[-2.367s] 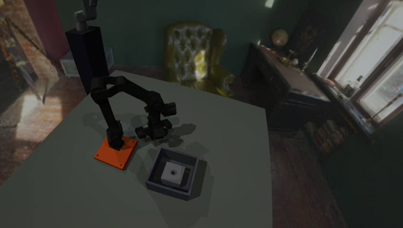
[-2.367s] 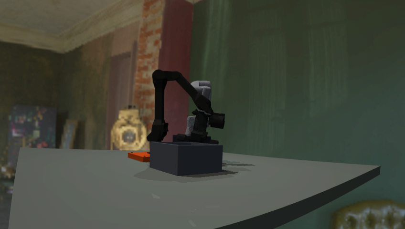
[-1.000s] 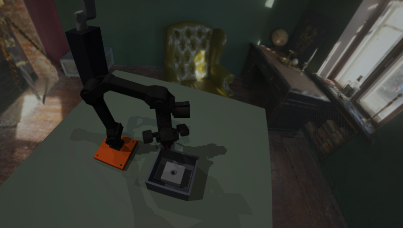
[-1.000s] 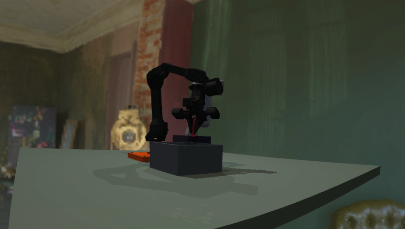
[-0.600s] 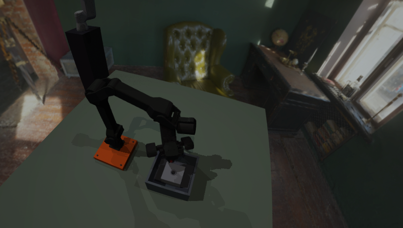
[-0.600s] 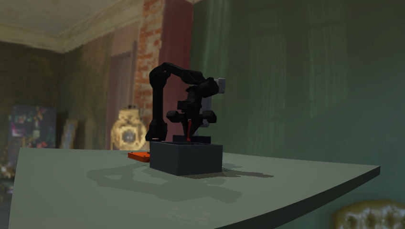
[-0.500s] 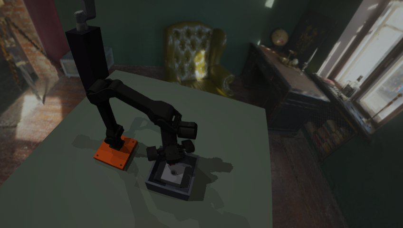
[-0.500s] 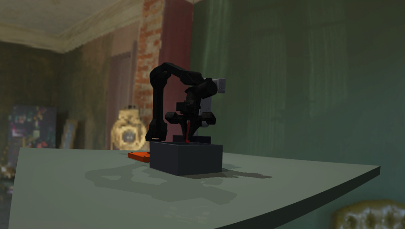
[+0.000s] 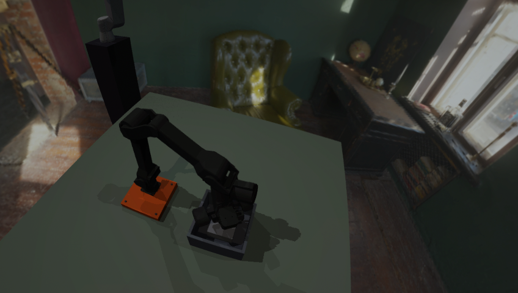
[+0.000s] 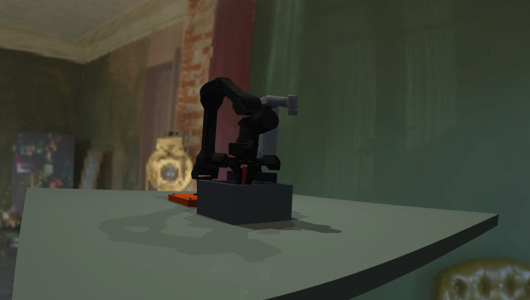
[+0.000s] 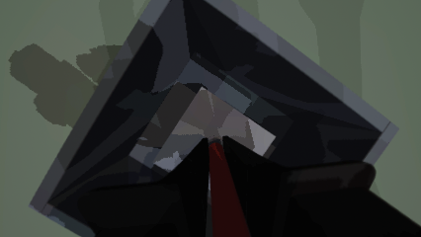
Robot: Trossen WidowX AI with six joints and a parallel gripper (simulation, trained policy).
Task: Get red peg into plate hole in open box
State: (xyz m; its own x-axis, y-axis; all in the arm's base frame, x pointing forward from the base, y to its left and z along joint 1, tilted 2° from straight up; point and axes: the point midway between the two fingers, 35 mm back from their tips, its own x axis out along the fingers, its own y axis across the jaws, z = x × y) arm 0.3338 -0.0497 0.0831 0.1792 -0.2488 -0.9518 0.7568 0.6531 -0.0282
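Right now the grey plate is 3 cm below my gripper tip, 1 cm to the left of it and 1 cm behind it. The rest, counted from my gripper tip: dark box (5 cm below, 1 cm to the left, 1 cm behind); then red peg (3 cm above, 1 cm to the left, 1 cm behind).
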